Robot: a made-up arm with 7 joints. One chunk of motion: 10 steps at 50 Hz.
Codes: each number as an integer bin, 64 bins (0 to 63) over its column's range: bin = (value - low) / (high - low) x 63, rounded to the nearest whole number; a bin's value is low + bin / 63 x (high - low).
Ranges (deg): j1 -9..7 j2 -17..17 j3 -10..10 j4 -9..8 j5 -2..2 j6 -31..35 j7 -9..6
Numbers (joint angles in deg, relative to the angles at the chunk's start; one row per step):
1: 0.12 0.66 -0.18 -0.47 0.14 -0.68 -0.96
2: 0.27 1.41 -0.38 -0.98 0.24 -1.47 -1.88
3: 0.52 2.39 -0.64 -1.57 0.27 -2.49 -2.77
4: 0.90 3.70 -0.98 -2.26 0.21 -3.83 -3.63
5: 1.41 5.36 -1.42 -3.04 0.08 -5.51 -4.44
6: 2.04 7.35 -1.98 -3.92 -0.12 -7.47 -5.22
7: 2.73 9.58 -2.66 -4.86 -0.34 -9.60 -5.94
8: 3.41 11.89 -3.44 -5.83 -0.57 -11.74 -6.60
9: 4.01 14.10 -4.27 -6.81 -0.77 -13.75 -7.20
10: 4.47 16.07 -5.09 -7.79 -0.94 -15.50 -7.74
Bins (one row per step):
1: 36 33 31 32 34 29 34
2: 37 34 30 30 35 28 30
3: 37 36 29 28 36 27 26
4: 39 38 28 25 35 26 23
5: 41 41 27 22 33 24 19
6: 43 45 25 19 30 22 16
7: 46 49 23 15 26 20 13
8: 49 54 21 12 23 18 10
9: 51 58 18 8 19 16 8
10: 53 61 15 4 17 15 5

